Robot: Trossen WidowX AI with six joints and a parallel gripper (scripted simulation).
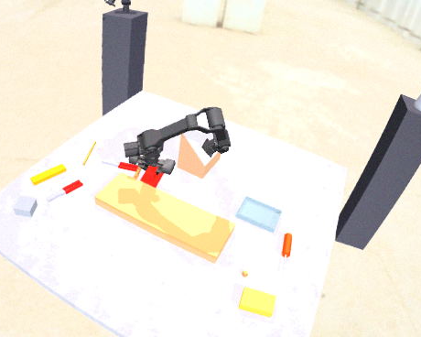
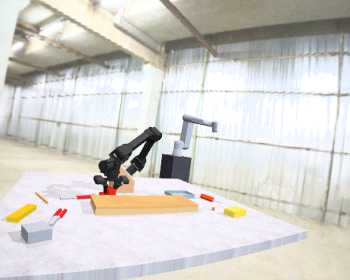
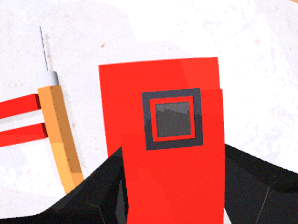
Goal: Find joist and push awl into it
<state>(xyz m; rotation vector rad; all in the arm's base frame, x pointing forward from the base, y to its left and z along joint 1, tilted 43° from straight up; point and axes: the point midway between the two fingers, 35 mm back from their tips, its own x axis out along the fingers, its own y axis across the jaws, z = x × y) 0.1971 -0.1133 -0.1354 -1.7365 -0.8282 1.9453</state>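
My gripper tip is 30 mm past the awl, 80 mm to the left of it and 20 mm above it. Also, from my gripper tip: pencil 340 mm to the right, 20 mm below; red stud finder 20 mm above; yellow bar 220 mm ahead, 410 mm to the right, 20 mm below.
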